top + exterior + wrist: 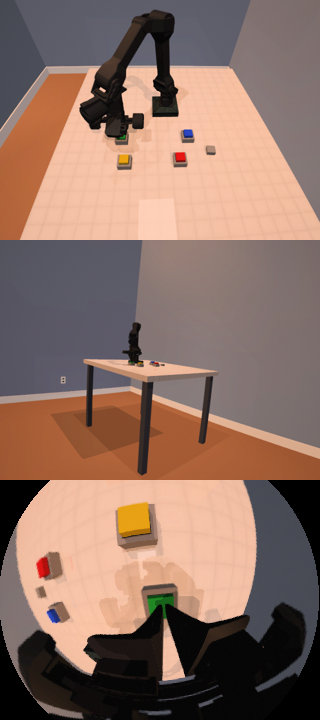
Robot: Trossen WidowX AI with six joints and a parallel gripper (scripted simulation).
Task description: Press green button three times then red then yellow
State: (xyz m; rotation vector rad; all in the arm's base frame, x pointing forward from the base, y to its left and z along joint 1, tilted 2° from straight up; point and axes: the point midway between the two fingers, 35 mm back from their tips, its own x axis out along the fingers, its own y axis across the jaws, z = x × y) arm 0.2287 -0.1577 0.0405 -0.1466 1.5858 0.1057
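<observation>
My gripper tip is now 10 mm above the green button. Round my gripper tip: red button 240 mm to the left, 60 mm ahead; then blue button 260 mm to the left, 50 mm behind; then yellow button 100 mm ahead, 40 mm to the left.
</observation>
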